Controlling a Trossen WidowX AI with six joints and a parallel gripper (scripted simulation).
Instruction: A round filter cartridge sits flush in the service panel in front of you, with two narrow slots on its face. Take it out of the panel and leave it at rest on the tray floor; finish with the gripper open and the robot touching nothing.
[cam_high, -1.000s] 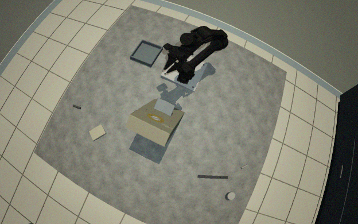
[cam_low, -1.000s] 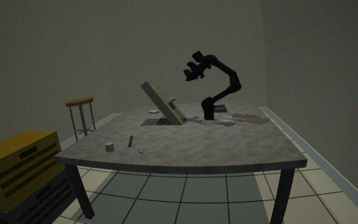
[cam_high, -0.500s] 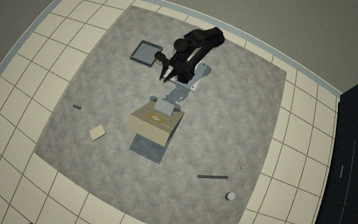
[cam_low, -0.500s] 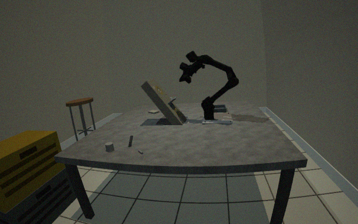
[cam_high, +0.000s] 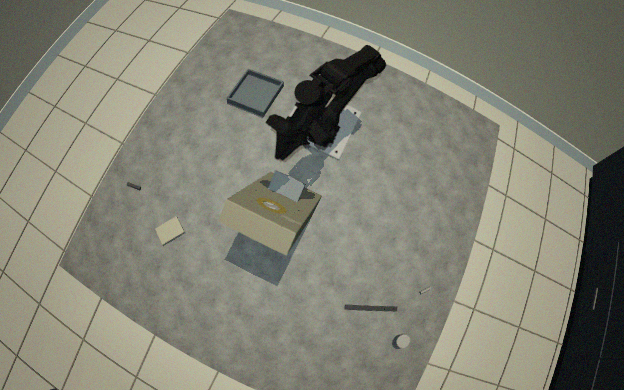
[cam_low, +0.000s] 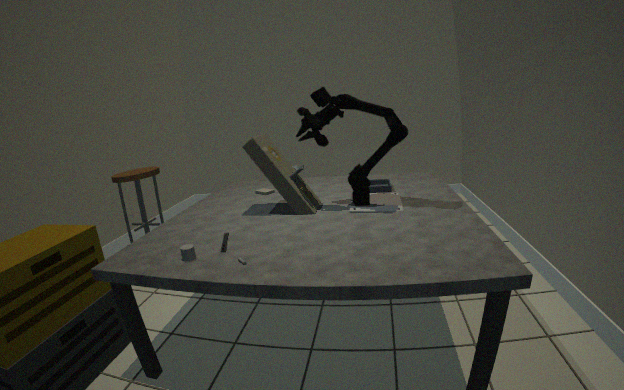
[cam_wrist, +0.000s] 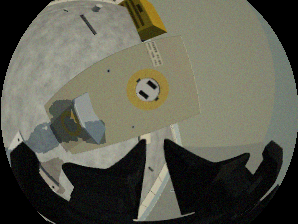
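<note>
The round filter cartridge is 110 mm ahead of my gripper tip, 60 mm below it and 10 mm to the left of it. Also, from my gripper tip: flat blue-grey tray: 350 mm behind, 280 mm below, 210 mm to the right; tan service panel: 140 mm below, 70 mm ahead, 20 mm to the left; beige tile: 300 mm to the right, 280 mm below, 220 mm ahead.
</note>
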